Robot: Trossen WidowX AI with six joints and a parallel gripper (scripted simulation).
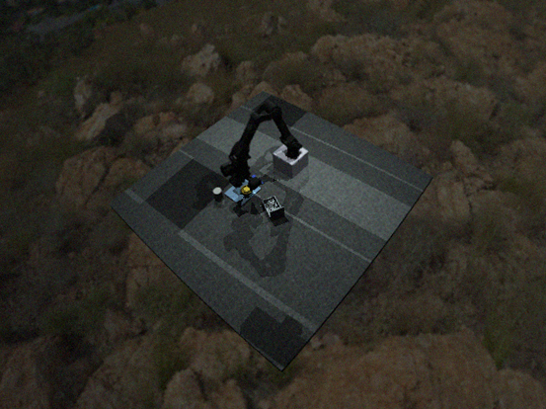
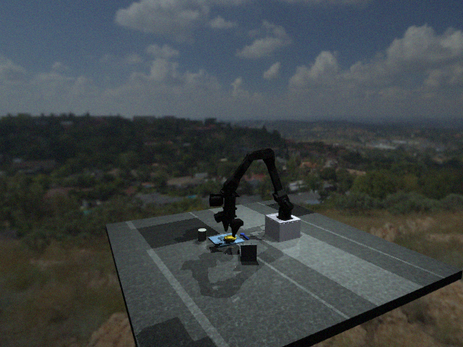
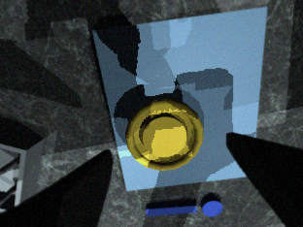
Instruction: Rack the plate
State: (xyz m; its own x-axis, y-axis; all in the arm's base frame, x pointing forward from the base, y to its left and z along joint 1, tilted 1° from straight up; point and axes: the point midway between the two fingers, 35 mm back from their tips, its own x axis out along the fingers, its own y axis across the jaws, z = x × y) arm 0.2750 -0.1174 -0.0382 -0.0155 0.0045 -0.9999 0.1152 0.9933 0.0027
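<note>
The yellow plate is 2 cm below my gripper tip. The rest, counted from my gripper tip: blue spoon (10 cm behind, 1 cm to the right, 3 cm below); then white cup (10 cm ahead, 11 cm to the right, 1 cm below); then dish rack (2 cm ahead, 18 cm to the left, 2 cm below).
</note>
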